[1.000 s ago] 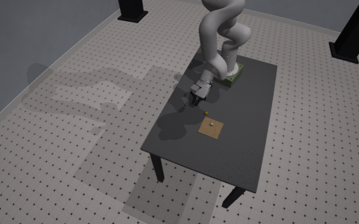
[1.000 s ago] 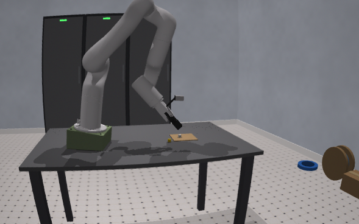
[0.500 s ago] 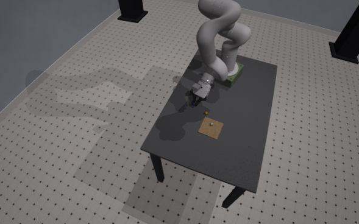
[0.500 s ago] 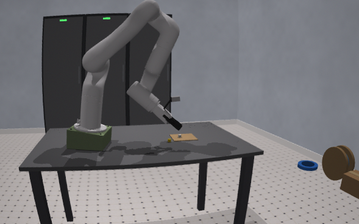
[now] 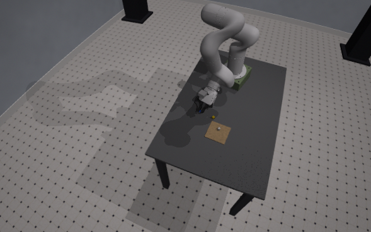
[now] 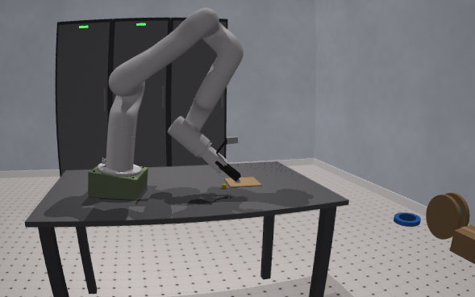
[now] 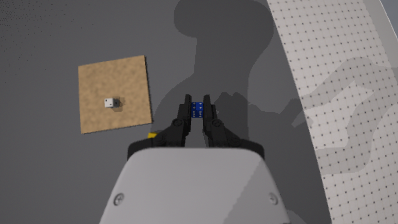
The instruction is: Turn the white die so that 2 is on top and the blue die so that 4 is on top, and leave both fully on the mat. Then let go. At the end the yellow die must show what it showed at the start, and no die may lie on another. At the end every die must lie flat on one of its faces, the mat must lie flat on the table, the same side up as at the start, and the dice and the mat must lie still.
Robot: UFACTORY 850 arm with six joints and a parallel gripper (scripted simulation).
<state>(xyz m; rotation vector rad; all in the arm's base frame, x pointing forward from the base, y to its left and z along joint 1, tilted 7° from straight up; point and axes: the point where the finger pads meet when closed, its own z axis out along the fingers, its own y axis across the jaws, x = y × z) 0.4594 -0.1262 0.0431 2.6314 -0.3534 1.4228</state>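
Right now my hand is 90 mm to the right of the yellow die, 70 mm above it and 20 mm past it. From my hand the other things lie so: blue die (20 mm below, 10 mm ahead); then white die (150 mm to the left, 70 mm below, 60 mm ahead); then tan mat (150 mm to the left, 90 mm ahead, 80 mm below).
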